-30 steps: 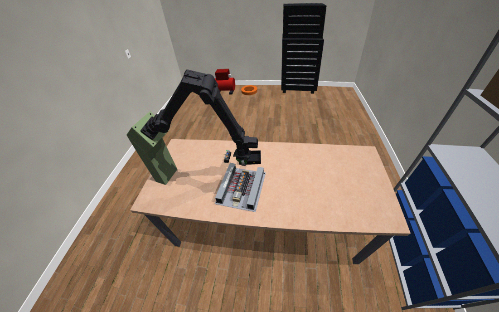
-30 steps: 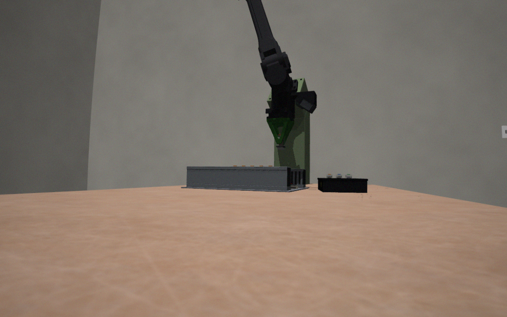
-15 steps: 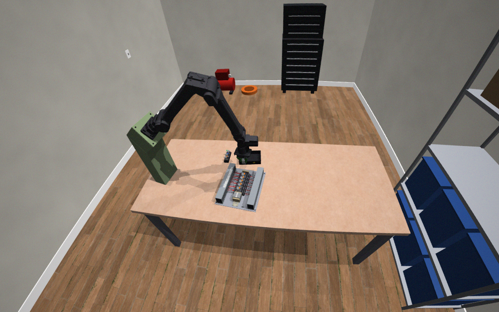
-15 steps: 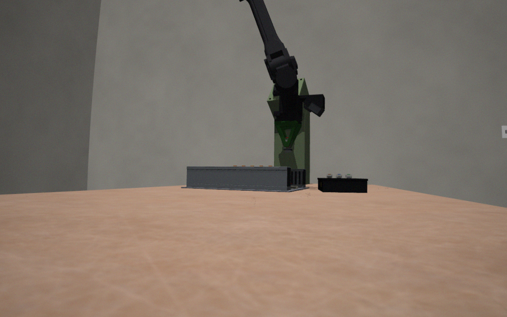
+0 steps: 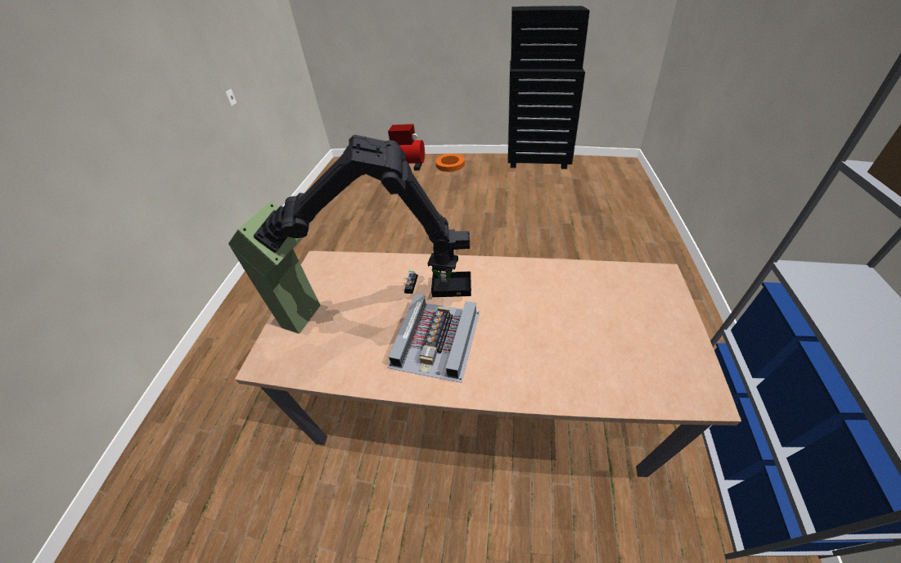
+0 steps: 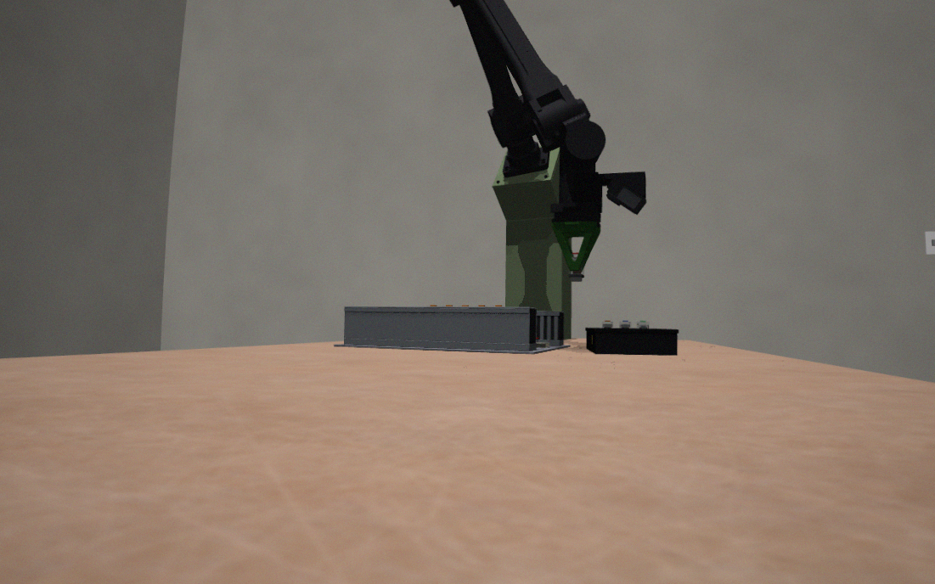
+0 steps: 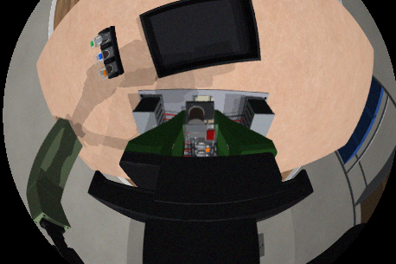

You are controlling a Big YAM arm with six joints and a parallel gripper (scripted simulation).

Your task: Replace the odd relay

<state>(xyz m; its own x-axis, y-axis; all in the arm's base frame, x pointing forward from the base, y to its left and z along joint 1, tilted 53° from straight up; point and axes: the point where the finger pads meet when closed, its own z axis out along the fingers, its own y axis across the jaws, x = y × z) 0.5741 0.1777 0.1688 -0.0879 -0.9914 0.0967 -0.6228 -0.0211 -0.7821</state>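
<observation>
Right now the black tray is 10 mm ahead of my hand, 80 mm to the left of it and 110 mm below it.
</observation>
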